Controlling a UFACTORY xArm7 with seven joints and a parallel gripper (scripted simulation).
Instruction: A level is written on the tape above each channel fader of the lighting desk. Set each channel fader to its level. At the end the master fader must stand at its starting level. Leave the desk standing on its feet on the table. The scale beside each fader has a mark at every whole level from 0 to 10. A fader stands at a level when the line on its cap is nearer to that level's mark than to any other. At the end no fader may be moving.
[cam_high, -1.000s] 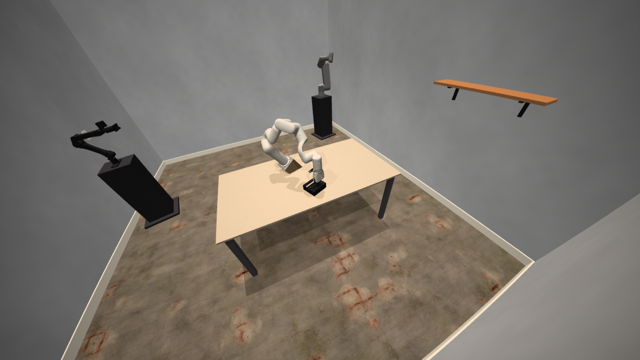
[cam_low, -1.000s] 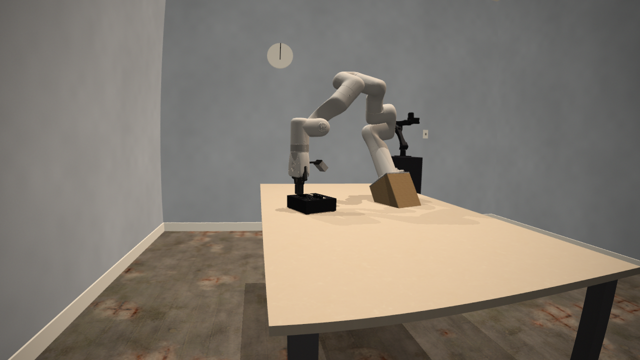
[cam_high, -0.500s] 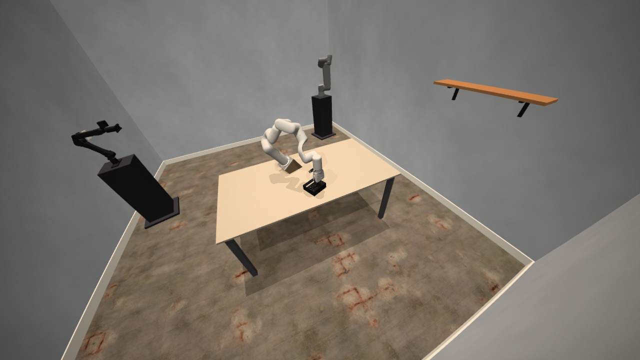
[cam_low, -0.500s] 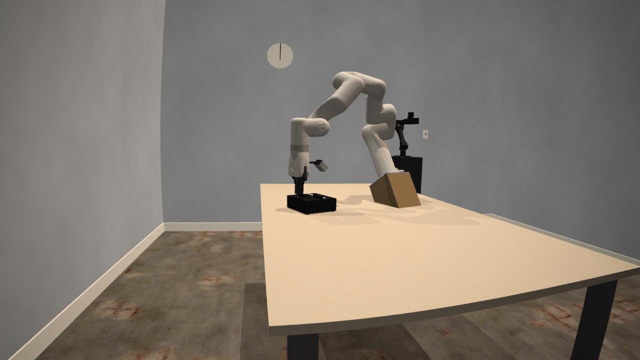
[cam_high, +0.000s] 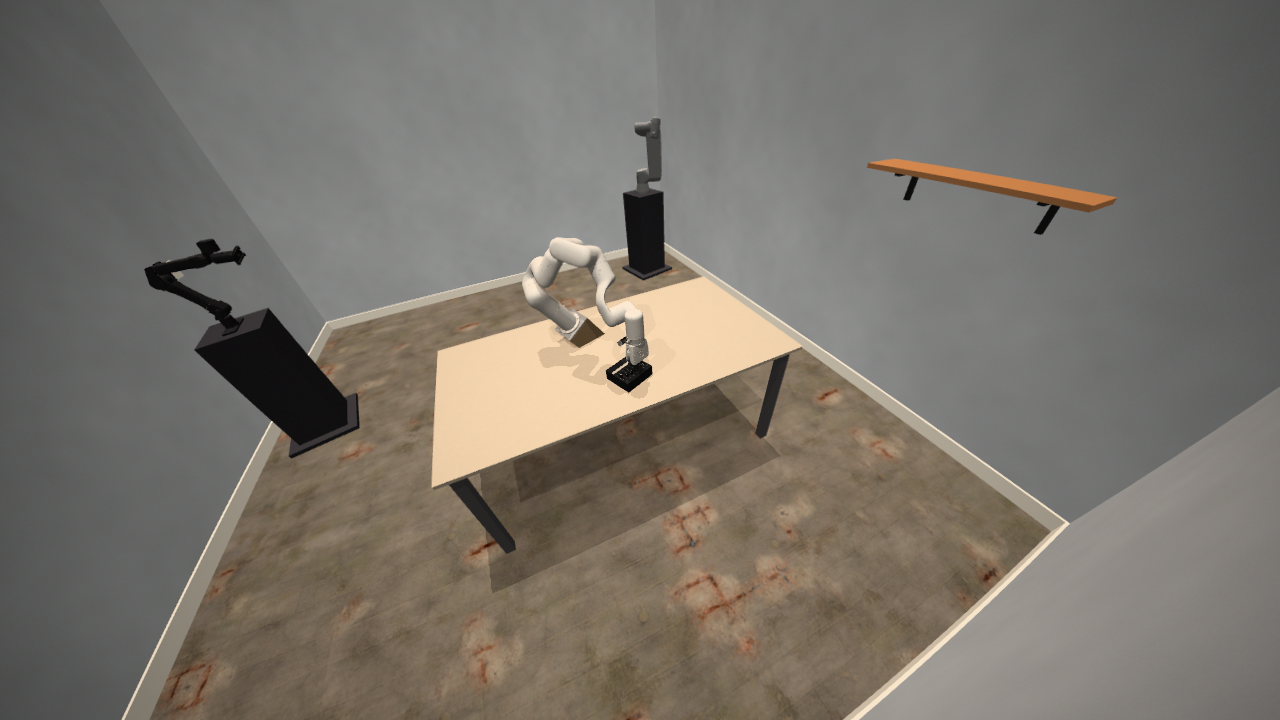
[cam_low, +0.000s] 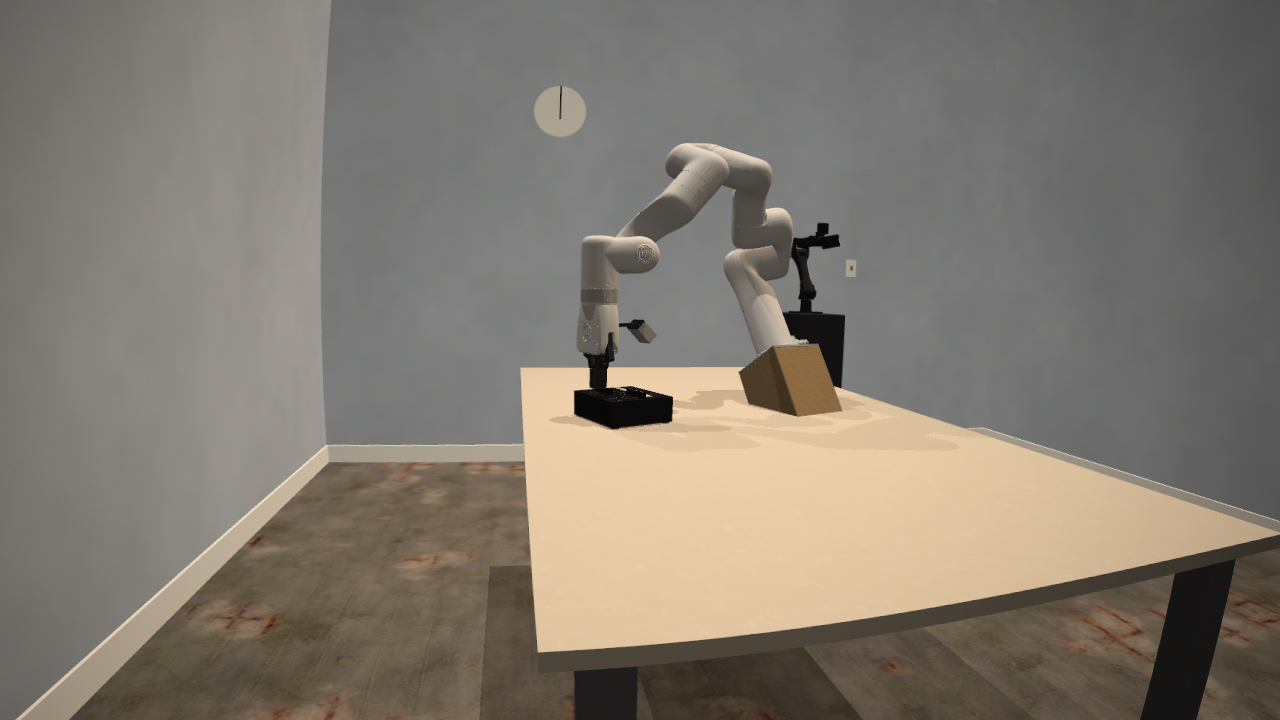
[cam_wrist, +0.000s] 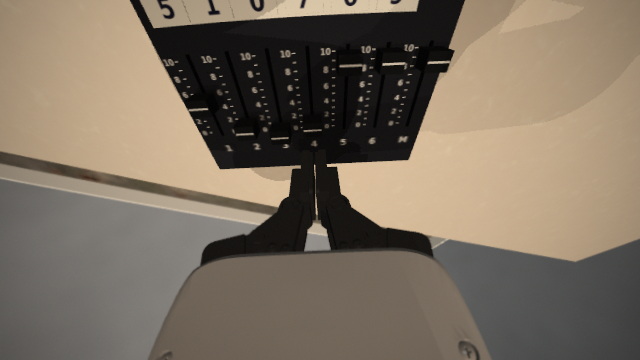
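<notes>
The channel 4 fader cap lies 30 mm below my hand and 30 mm behind it. Round my hand: channel 3 fader cap 30 mm to the right, 30 mm below, 20 mm behind; then channel 2 fader cap 50 mm to the right, 30 mm below, 20 mm behind; then channel 5 fader cap 70 mm behind, 30 mm below, 10 mm to the left.
</notes>
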